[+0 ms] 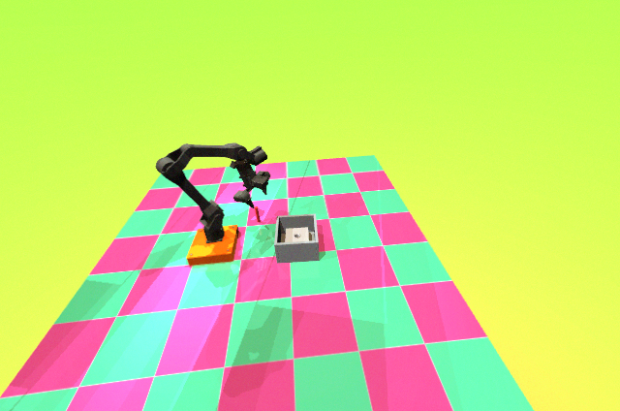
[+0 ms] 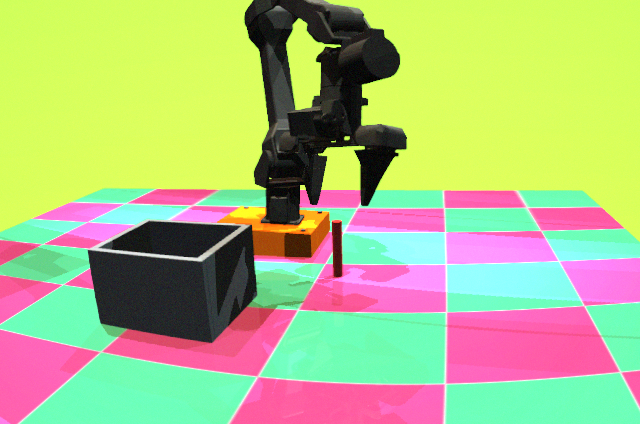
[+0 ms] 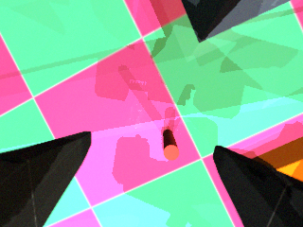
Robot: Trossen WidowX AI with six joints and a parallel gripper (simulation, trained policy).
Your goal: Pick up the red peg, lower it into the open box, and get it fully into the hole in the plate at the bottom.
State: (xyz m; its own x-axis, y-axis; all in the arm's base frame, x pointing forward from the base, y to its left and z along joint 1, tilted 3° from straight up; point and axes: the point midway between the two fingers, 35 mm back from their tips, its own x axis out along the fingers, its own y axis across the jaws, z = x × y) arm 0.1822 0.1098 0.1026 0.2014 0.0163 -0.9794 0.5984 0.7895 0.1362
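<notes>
The red peg is 2 cm behind my gripper tip and 7 cm below it. The rest, counted from my gripper tip: grey box: 14 cm ahead, 19 cm to the right, 8 cm below; pale plate: 14 cm ahead, 19 cm to the right, 6 cm below.
</notes>
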